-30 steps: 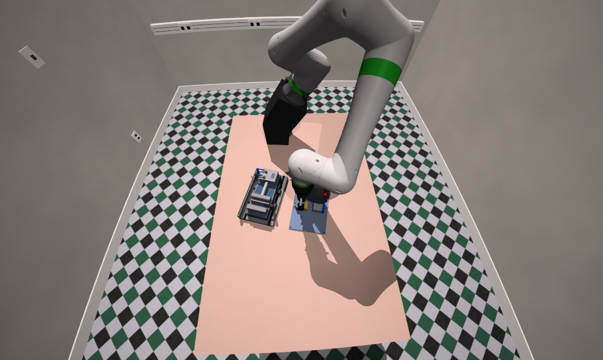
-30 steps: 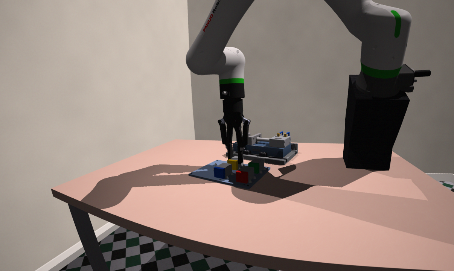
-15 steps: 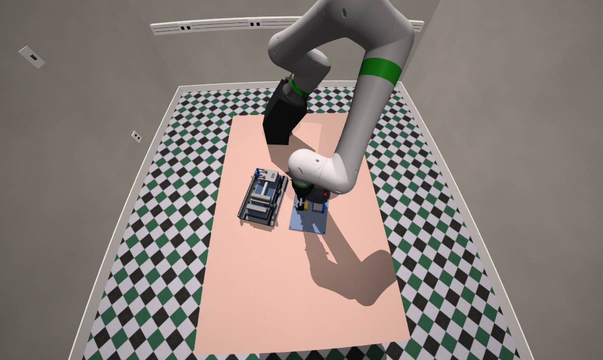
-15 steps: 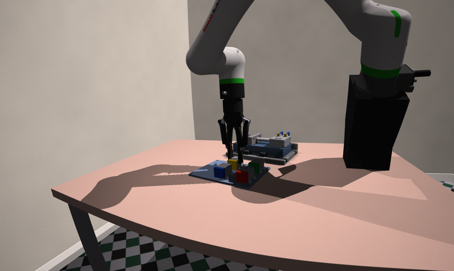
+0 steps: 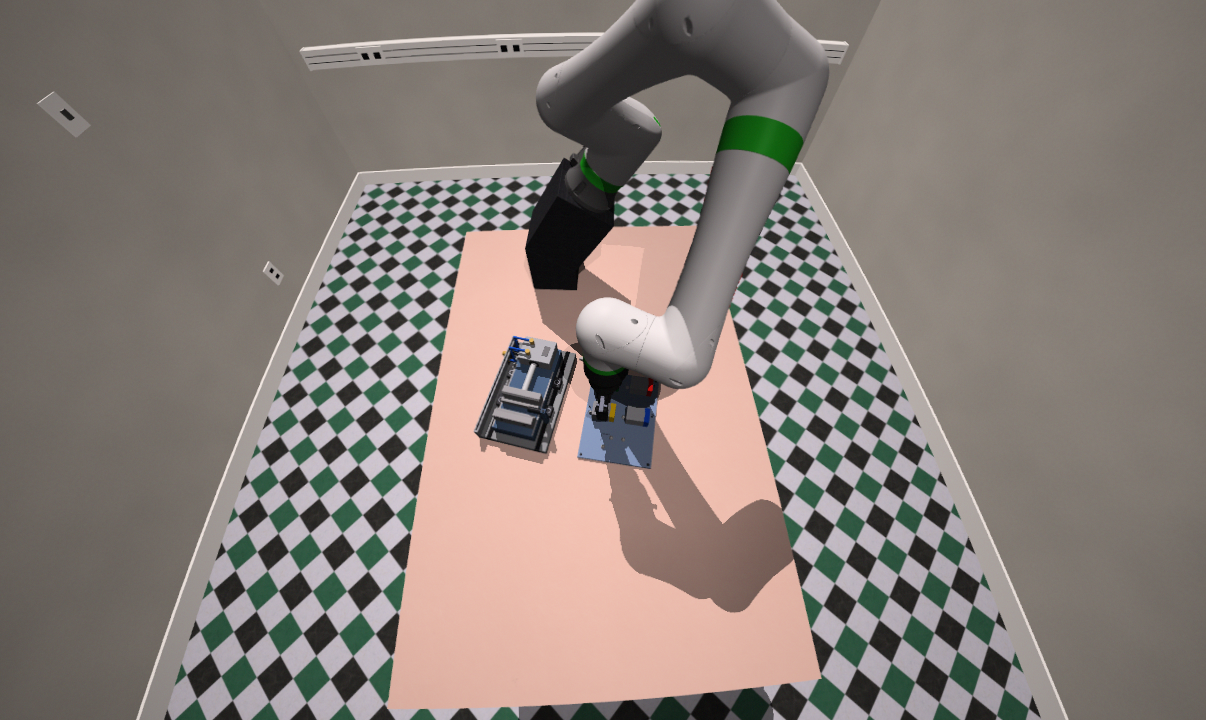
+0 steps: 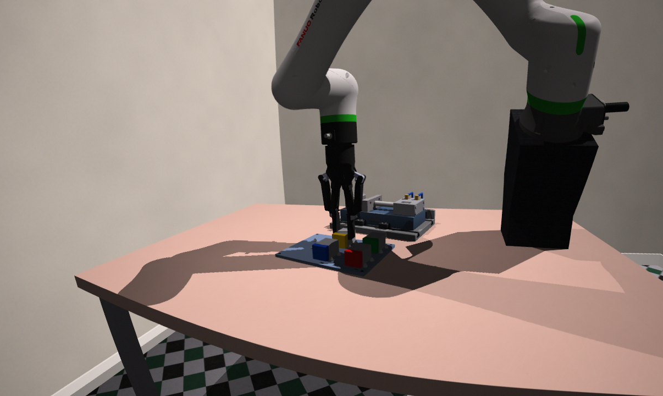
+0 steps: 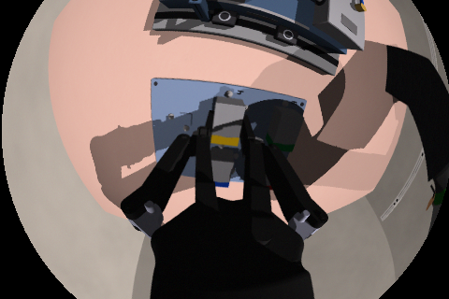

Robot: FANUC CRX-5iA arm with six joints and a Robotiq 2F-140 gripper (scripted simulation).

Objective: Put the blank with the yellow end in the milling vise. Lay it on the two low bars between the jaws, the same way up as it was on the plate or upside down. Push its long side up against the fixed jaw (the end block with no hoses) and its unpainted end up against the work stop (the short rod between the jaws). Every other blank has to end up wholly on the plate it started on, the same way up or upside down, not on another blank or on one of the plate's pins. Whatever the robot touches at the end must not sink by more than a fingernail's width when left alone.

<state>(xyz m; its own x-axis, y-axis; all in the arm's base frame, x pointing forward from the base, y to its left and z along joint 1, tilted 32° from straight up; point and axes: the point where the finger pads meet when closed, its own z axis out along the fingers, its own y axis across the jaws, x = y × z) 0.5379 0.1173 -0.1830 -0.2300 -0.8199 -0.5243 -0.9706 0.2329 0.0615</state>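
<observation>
My hand is 30 mm above the yellow-ended blank. Also, from my hand: blue-ended blank (20 mm ahead, 90 mm to the left, 30 mm below); green-ended blank (90 mm behind, 20 mm to the left, 30 mm below); plate (10 mm ahead, 40 mm to the left, 60 mm below).
</observation>
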